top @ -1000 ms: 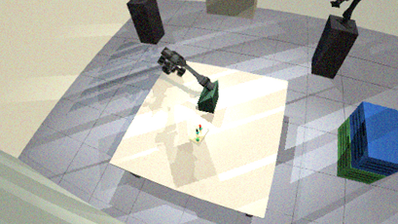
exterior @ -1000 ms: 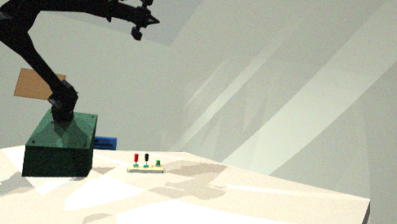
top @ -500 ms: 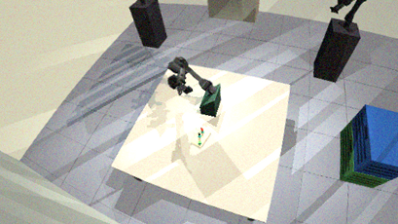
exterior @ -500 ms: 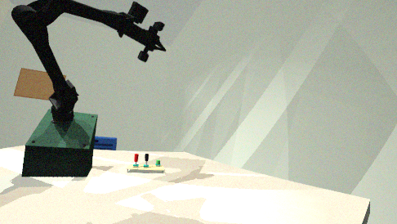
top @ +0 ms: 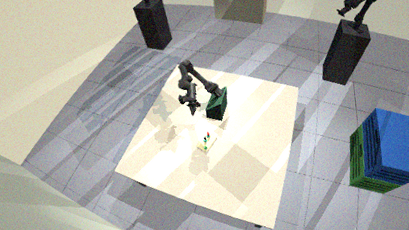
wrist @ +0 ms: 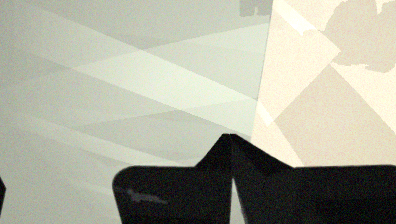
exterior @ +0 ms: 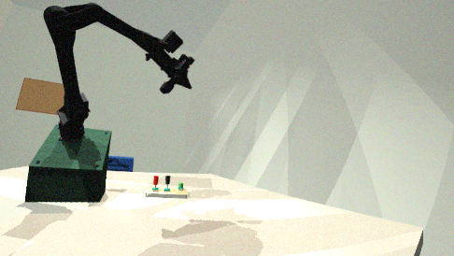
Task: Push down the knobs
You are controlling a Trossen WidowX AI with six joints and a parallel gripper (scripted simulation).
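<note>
Now: the red knob 390 mm below my gripper tip, 100 mm behind it and 20 mm to the left of it. Also, from my gripper tip: black knob: 390 mm below, 60 mm behind, 20 mm to the left.
</note>
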